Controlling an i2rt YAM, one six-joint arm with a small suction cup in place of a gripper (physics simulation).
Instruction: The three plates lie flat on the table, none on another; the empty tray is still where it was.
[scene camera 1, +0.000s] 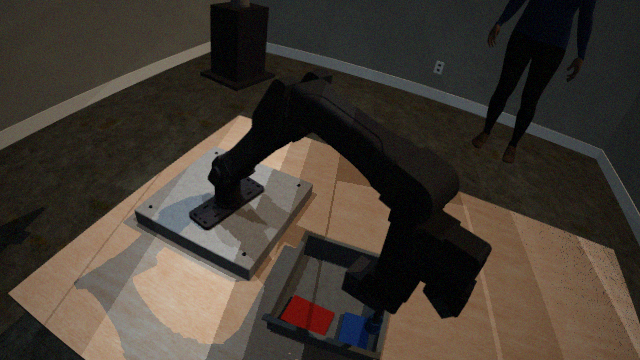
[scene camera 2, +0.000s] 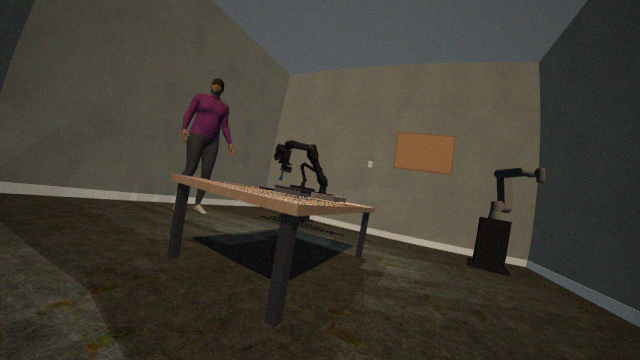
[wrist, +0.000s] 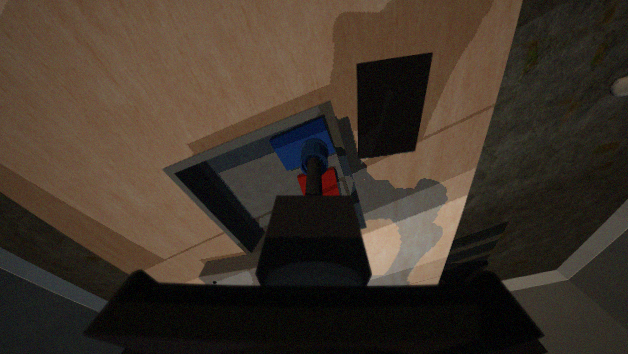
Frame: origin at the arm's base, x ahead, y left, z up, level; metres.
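Where they show: hand, tool point: (scene camera 1: 372, 327) (scene camera 2: 280, 179) (wrist: 314, 151); arm's base, link origin: (scene camera 1: 228, 202) (scene camera 2: 322, 193).
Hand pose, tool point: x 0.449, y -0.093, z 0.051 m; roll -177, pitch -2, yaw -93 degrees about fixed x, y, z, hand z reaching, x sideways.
Things, the pixels of their top centre, and the offset from my tool point. Level surfaces: height alone.
- grey tray, top centre: (wrist: 277, 202) (scene camera 1: 338, 287) (scene camera 2: 293, 188) 0.062 m left, 0.104 m back, 0.044 m down
- wooden table, surface height: 0.094 m down
- red plate, top centre: (wrist: 321, 194) (scene camera 1: 308, 315) 0.009 m right, 0.122 m back, 0.082 m down
- blue plate, top centre: (wrist: 302, 146) (scene camera 1: 354, 333) 0.016 m left, 0.027 m back, 0.082 m down
- black plate, top centre: (wrist: 391, 112) 0.112 m right, 0.015 m ahead, 0.084 m down
A grey tray (scene camera 1: 328, 279) (wrist: 250, 175) sits on the wooden table (scene camera 1: 514, 268) (scene camera 2: 268, 198) near its front edge. A red plate (scene camera 1: 308, 314) (wrist: 330, 182) and a blue plate (scene camera 1: 352, 330) (wrist: 291, 142) lie flat inside it, side by side and apart. A black plate (wrist: 388, 103) lies flat on the table just outside the tray; the arm hides it in scene camera 1. My suction cup (scene camera 1: 373, 323) (wrist: 314, 152) (scene camera 2: 281, 177) hangs over the blue plate and carries nothing. I cannot tell whether it touches the plate.
The arm stands on a grey base slab (scene camera 1: 250, 232) behind the tray. The table's edge runs close by the black plate (wrist: 478, 154). A person (scene camera 1: 532, 67) (scene camera 2: 206, 129) stands beyond the table. A second arm on a dark pedestal (scene camera 2: 492, 241) stands by the wall.
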